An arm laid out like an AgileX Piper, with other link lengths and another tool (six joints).
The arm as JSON. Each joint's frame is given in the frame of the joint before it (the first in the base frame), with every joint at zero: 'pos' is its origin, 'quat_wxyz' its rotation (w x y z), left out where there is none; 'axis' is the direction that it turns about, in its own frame. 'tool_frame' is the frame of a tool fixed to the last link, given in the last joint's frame.
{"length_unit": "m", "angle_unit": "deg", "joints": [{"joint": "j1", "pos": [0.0, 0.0, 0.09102], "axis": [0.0, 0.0, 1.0]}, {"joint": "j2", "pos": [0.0, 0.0, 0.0], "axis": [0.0, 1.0, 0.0]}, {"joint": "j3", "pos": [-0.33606, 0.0, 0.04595], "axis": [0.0, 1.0, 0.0]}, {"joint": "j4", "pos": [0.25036, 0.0, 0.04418], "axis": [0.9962, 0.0, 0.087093]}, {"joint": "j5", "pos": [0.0, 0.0, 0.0], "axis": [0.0, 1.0, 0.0]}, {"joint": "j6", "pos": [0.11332, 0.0, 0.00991], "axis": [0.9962, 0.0, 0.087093]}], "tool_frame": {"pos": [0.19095, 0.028, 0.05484], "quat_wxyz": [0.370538, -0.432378, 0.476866, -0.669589]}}
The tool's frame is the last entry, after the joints.
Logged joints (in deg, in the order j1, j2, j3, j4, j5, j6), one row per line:
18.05 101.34 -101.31 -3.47 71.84 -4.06
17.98 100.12 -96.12 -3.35 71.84 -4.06
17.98 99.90 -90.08 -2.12 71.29 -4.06
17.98 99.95 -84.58 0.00 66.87 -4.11
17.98 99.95 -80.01 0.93 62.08 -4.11
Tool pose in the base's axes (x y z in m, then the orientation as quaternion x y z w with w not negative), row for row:
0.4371 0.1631 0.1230 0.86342 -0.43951 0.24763 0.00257
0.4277 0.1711 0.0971 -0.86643 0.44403 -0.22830 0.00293
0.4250 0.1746 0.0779 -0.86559 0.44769 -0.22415 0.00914
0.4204 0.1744 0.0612 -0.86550 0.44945 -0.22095 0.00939
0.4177 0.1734 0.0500 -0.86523 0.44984 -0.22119 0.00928
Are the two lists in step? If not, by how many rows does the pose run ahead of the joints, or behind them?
The pose runs 2 rows ahead of the joints: the pose in row i belongs to the joints in row i + 2.
